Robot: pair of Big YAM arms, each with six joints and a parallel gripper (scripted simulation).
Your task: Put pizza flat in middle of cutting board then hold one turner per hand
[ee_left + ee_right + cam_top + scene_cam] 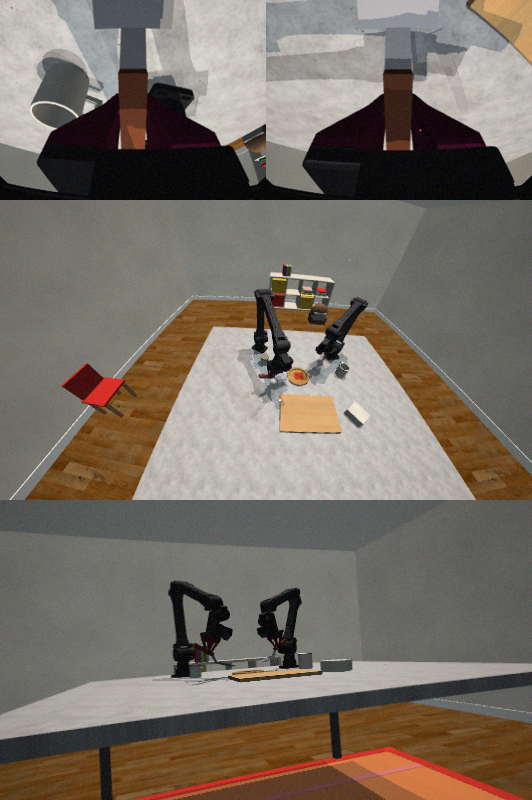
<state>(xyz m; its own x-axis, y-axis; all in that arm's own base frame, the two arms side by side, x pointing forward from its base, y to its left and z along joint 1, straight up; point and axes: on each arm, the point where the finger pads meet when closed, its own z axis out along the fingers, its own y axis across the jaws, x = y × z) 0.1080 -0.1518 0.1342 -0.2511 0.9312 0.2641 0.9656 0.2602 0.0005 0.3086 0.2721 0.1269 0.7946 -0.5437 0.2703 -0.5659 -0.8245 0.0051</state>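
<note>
The pizza is 12 cm behind my right hand, 21 cm to the left of it and 12 cm below it. The rest, counted from my right hand: wooden cutting board 16 cm ahead, 26 cm to the left, 12 cm below; cup 23 cm behind, 6 cm to the right, 9 cm below.
</note>
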